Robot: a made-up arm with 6 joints. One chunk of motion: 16 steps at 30 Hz.
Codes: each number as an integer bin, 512 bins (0 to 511) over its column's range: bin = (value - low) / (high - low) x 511, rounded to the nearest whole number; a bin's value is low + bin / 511 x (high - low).
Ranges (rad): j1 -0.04..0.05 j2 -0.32..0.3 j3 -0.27..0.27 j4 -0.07..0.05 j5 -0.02..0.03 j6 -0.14..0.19
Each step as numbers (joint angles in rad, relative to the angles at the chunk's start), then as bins.
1 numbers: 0.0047 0.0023 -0.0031 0.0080 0.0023 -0.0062
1 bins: 254 266 253 332 228 207
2 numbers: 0.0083 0.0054 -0.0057 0.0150 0.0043 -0.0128
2 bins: 274 268 250 362 248 197
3 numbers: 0.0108 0.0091 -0.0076 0.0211 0.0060 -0.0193
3 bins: 288 271 248 388 266 187
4 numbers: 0.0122 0.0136 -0.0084 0.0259 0.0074 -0.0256
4 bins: 296 275 248 408 280 177
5 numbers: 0.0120 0.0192 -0.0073 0.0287 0.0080 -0.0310
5 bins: 295 280 249 420 286 169
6 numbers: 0.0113 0.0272 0.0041 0.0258 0.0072 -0.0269
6 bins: 291 286 259 408 278 175
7 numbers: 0.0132 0.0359 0.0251 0.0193 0.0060 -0.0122
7 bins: 302 293 279 380 266 198
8 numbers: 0.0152 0.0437 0.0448 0.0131 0.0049 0.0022
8 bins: 313 300 298 354 254 220
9 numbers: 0.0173 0.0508 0.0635 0.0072 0.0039 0.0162
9 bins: 325 306 316 329 244 242
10 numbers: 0.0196 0.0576 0.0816 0.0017 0.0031 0.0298
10 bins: 338 311 333 305 236 263
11 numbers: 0.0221 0.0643 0.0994 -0.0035 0.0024 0.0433
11 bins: 353 317 350 283 229 284
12 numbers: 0.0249 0.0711 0.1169 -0.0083 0.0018 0.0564
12 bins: 368 322 366 263 223 304
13 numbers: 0.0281 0.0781 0.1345 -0.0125 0.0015 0.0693
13 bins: 387 328 383 245 220 324
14 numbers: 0.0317 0.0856 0.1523 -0.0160 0.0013 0.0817
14 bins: 407 334 400 230 218 343
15 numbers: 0.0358 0.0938 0.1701 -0.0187 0.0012 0.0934
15 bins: 430 341 416 218 217 361
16 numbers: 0.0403 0.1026 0.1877 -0.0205 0.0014 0.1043
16 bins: 456 348 433 211 219 378
